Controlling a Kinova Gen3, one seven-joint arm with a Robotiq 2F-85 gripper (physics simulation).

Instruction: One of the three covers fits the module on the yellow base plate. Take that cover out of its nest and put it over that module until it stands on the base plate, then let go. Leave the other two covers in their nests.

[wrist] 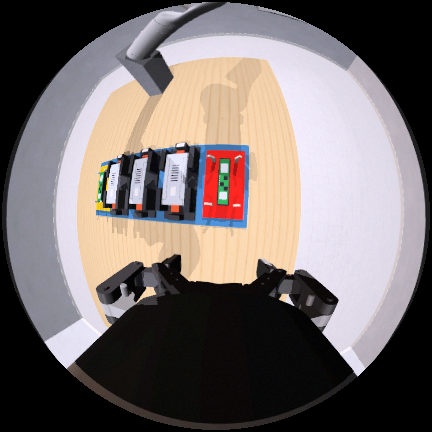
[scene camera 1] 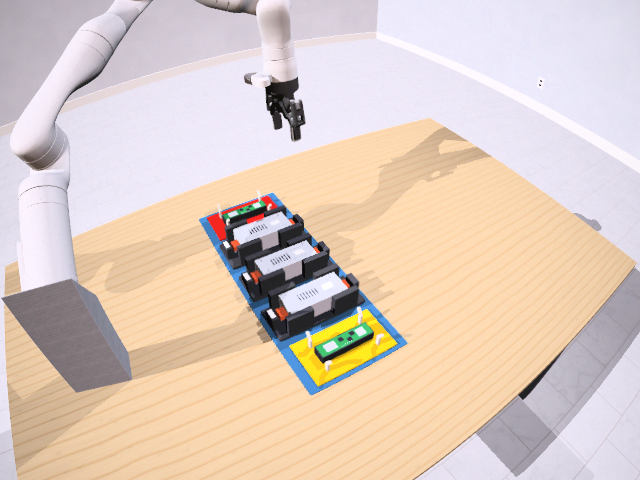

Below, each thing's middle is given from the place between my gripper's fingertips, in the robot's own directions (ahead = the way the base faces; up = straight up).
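The yellow base plate (scene camera 1: 368, 350) is 46 cm to the right of my hand, 18 cm below it and 6 cm behind it. As for the red plate (wrist: 236, 182), my hand is 18 cm above it, 12 cm past it and 3 cm to the left of it. Going by their middles, the red plate is the nearest to my hand of the things named here.
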